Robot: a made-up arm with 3 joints. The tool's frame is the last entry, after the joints. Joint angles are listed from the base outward.
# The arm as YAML. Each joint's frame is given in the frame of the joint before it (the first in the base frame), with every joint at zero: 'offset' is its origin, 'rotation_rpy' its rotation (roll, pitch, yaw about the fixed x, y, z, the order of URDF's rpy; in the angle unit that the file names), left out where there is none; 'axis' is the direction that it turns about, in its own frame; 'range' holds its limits. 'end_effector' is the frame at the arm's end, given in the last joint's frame.
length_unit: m
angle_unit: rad
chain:
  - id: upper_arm
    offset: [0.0, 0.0, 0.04]
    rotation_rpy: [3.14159, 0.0, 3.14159]
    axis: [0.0, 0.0, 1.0]
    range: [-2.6, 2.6]
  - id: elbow
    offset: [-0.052, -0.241, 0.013]
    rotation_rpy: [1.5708, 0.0, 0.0]
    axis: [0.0, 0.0, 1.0]
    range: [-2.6, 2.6]
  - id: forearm
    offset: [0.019, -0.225, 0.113]
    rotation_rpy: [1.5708, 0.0, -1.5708]
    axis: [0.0, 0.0, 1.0]
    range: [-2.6, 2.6]
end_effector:
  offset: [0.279, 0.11, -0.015]
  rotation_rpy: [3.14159, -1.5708, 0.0]
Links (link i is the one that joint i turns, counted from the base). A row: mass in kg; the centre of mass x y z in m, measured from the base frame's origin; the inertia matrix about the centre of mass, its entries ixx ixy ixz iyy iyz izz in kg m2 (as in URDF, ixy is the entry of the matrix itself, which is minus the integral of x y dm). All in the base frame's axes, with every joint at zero. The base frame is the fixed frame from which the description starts. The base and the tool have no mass.
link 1: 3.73; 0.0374 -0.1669 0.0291; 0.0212 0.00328 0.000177 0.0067 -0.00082 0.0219
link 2: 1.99; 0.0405 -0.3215 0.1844; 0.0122 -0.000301 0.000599 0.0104 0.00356 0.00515
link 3: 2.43; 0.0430 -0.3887 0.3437; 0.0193 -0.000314 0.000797 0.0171 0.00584 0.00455
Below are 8 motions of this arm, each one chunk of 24 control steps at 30 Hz.
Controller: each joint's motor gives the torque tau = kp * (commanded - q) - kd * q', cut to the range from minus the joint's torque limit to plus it. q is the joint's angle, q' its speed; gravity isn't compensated. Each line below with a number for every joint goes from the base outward.
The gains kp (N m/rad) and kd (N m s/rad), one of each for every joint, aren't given. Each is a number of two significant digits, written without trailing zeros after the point. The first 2 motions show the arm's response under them.
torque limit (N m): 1.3 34 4.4
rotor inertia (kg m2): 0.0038 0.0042 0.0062
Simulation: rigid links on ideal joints. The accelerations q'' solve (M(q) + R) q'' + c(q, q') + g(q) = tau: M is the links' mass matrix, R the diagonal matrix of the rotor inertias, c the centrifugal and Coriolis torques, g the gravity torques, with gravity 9.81 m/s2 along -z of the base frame. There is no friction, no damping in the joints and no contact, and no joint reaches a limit. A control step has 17 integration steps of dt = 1/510 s. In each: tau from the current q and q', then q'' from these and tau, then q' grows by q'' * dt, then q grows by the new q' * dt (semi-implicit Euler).
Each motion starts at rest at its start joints. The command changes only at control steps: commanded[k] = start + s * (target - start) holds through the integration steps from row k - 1 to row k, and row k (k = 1, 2, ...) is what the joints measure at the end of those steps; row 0 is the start. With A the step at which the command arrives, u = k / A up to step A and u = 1 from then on. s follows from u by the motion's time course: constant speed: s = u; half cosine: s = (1 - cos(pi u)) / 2; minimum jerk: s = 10 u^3 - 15 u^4 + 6 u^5; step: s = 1 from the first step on.
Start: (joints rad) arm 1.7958 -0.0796 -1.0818
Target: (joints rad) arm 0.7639 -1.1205 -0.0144
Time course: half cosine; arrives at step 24
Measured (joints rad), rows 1 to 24:
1: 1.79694 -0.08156 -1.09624
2: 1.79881 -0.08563 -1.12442
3: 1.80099 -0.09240 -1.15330
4: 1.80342 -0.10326 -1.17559
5: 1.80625 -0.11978 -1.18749
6: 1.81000 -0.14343 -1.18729
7: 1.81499 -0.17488 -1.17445
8: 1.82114 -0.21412 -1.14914
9: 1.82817 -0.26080 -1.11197
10: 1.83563 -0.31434 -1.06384
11: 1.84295 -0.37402 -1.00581
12: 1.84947 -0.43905 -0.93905
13: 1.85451 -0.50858 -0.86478
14: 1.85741 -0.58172 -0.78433
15: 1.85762 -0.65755 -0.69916
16: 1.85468 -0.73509 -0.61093
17: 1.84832 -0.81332 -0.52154
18: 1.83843 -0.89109 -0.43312
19: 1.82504 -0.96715 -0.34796
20: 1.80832 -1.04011 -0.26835
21: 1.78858 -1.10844 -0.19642
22: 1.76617 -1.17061 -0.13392
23: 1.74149 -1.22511 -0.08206
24: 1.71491 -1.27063 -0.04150
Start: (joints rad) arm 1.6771 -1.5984 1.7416
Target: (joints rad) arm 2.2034 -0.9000 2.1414
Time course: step
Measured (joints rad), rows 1 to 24:
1: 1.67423 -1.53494 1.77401
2: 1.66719 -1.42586 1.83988
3: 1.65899 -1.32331 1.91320
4: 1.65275 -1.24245 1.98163
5: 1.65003 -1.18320 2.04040
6: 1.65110 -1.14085 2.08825
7: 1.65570 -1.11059 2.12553
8: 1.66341 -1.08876 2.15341
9: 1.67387 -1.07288 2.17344
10: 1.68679 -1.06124 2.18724
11: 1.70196 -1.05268 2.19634
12: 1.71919 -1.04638 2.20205
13: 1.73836 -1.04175 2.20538
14: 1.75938 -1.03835 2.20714
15: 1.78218 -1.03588 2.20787
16: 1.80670 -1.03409 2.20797
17: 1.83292 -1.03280 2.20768
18: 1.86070 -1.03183 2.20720
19: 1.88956 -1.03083 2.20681
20: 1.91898 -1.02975 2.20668
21: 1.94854 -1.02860 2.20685
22: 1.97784 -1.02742 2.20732
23: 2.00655 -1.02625 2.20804
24: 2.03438 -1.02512 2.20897
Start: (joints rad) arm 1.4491 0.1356 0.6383
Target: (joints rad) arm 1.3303 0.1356 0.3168
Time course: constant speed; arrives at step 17
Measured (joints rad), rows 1 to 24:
1: 1.44651 0.14173 0.65445
2: 1.44365 0.14976 0.68700
3: 1.44136 0.15722 0.72096
4: 1.43948 0.16376 0.74895
5: 1.43784 0.16930 0.76820
6: 1.43628 0.17386 0.77845
7: 1.43467 0.17756 0.78066
8: 1.43291 0.18052 0.77624
9: 1.43091 0.18288 0.76666
10: 1.42860 0.18476 0.75324
11: 1.42595 0.18626 0.73704
12: 1.42293 0.18745 0.71889
13: 1.41951 0.18841 0.69941
14: 1.41568 0.18919 0.67905
15: 1.41144 0.18981 0.65809
16: 1.40680 0.19030 0.63673
17: 1.40176 0.19069 0.61512
18: 1.39656 0.19074 0.59492
19: 1.39129 0.19054 0.57774
20: 1.38598 0.19021 0.56393
21: 1.38067 0.18982 0.55329
22: 1.37542 0.18941 0.54534
23: 1.37027 0.18899 0.53956
24: 1.36527 0.18857 0.53545

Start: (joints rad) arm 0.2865 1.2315 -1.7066
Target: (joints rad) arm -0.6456 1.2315 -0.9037
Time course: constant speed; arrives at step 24
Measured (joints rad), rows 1 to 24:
1: 0.28427 1.25017 -1.70903
2: 0.27999 1.28651 -1.71164
3: 0.27489 1.32509 -1.70882
4: 0.26892 1.35900 -1.69833
5: 0.26163 1.38597 -1.68019
6: 0.25265 1.40610 -1.65563
7: 0.24179 1.42047 -1.62624
8: 0.22901 1.43045 -1.59357
9: 0.21434 1.43727 -1.55891
10: 0.19779 1.44196 -1.52318
11: 0.17940 1.44528 -1.48704
12: 0.15920 1.44774 -1.45086
13: 0.13722 1.44972 -1.41485
14: 0.11348 1.45144 -1.37910
15: 0.08801 1.45302 -1.34360
16: 0.06084 1.45456 -1.30831
17: 0.03199 1.45608 -1.27318
18: 0.00151 1.45760 -1.23816
19: -0.03058 1.45912 -1.20318
20: -0.06424 1.46064 -1.16822
21: -0.09942 1.46214 -1.13325
22: -0.13602 1.46362 -1.09822
23: -0.17389 1.46507 -1.06313
24: -0.21287 1.46647 -1.02797

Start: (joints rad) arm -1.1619 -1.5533 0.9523
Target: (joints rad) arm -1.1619 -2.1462 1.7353
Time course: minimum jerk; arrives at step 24
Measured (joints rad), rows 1 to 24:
1: -1.16162 -1.57214 0.95276
2: -1.16134 -1.60952 0.95302
3: -1.16144 -1.65030 0.95224
4: -1.16195 -1.68790 0.95118
5: -1.16288 -1.72067 0.95172
6: -1.16431 -1.74946 0.95591
7: -1.16633 -1.77609 0.96538
8: -1.16900 -1.80248 0.98104
9: -1.17235 -1.83017 1.00312
10: -1.17630 -1.86019 1.03130
11: -1.18076 -1.89299 1.06486
12: -1.18553 -1.92850 1.10281
13: -1.19040 -1.96620 1.14405
14: -1.19511 -2.00525 1.18743
15: -1.19936 -2.04460 1.23180
16: -1.20287 -2.08316 1.27611
17: -1.20537 -2.11985 1.31933
18: -1.20664 -2.15370 1.36055
19: -1.20653 -2.18396 1.39890
20: -1.20497 -2.21006 1.43362
21: -1.20199 -2.23167 1.46408
22: -1.19770 -2.24875 1.48984
23: -1.19231 -2.26153 1.51076
24: -1.18611 -2.27055 1.52707

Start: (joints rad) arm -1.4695 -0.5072 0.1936
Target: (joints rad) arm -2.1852 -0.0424 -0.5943
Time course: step
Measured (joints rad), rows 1 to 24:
1: -1.48686 -0.46596 0.17685
2: -1.51534 -0.39607 0.09712
3: -1.54626 -0.32531 -0.02328
4: -1.57812 -0.26214 -0.15037
5: -1.60967 -0.20944 -0.26681
6: -1.64029 -0.16715 -0.36544
7: -1.66999 -0.13396 -0.44487
8: -1.69910 -0.10822 -0.50663
9: -1.72812 -0.08836 -0.55341
10: -1.75751 -0.07308 -0.58811
11: -1.78769 -0.06133 -0.61337
12: -1.81863 -0.05264 -0.63150
13: -1.84965 -0.04698 -0.64441
14: -1.88039 -0.04381 -0.65346
15: -1.91061 -0.04254 -0.65971
16: -1.94007 -0.04263 -0.66399
17: -1.96858 -0.04367 -0.66691
18: -1.99592 -0.04532 -0.66895
19: -2.02192 -0.04730 -0.67045
20: -2.04643 -0.04943 -0.67163
21: -2.06934 -0.05154 -0.67266
22: -2.09056 -0.05352 -0.67360
23: -2.11003 -0.05529 -0.67452
24: -2.12771 -0.05680 -0.67543

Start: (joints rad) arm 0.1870 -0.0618 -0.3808
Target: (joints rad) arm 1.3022 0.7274 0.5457
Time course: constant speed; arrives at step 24
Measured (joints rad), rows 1 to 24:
1: 0.18586 -0.05900 -0.37784
2: 0.18336 -0.05123 -0.36883
3: 0.17935 -0.03731 -0.35266
4: 0.17389 -0.01733 -0.32969
5: 0.16760 0.00773 -0.30085
6: 0.16116 0.03679 -0.26713
7: 0.15514 0.06897 -0.22938
8: 0.15002 0.10357 -0.18830
9: 0.14621 0.14002 -0.14447
10: 0.14400 0.17792 -0.09839
11: 0.14363 0.21693 -0.05049
12: 0.14528 0.25680 -0.00116
13: 0.14908 0.29734 0.04925
14: 0.15512 0.33840 0.10039
15: 0.16345 0.37986 0.15192
16: 0.17410 0.42158 0.20354
17: 0.18709 0.46349 0.25495
18: 0.20240 0.50549 0.30587
19: 0.22001 0.54749 0.35606
20: 0.23991 0.58941 0.40531
21: 0.26205 0.63118 0.45343
22: 0.28640 0.67271 0.50030
23: 0.31291 0.71396 0.54580
24: 0.34155 0.75485 0.58988

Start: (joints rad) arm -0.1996 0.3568 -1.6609
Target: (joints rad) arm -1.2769 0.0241 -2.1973
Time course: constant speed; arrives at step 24
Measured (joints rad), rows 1 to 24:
1: -0.20341 0.36584 -1.68159
2: -0.20869 0.37869 -1.72659
3: -0.21353 0.38839 -1.78052
4: -0.21861 0.39369 -1.83446
5: -0.22438 0.39425 -1.88423
6: -0.23121 0.39056 -1.92834
7: -0.23951 0.38345 -1.96682
8: -0.24963 0.37374 -2.00042
9: -0.26180 0.36210 -2.03021
10: -0.27622 0.34904 -2.05722
11: -0.29302 0.33493 -2.08235
12: -0.31229 0.32005 -2.10627
13: -0.33410 0.30461 -2.12948
14: -0.35850 0.28877 -2.15231
15: -0.38553 0.27261 -2.17496
16: -0.41520 0.25624 -2.19754
17: -0.44755 0.23969 -2.22009
18: -0.48256 0.22301 -2.24264
19: -0.52025 0.20623 -2.26518
20: -0.56060 0.18938 -2.28768
21: -0.60361 0.17247 -2.31013
22: -0.64926 0.15549 -2.33252
23: -0.69740 0.13832 -2.35485
24: -0.74758 0.12071 -2.37710

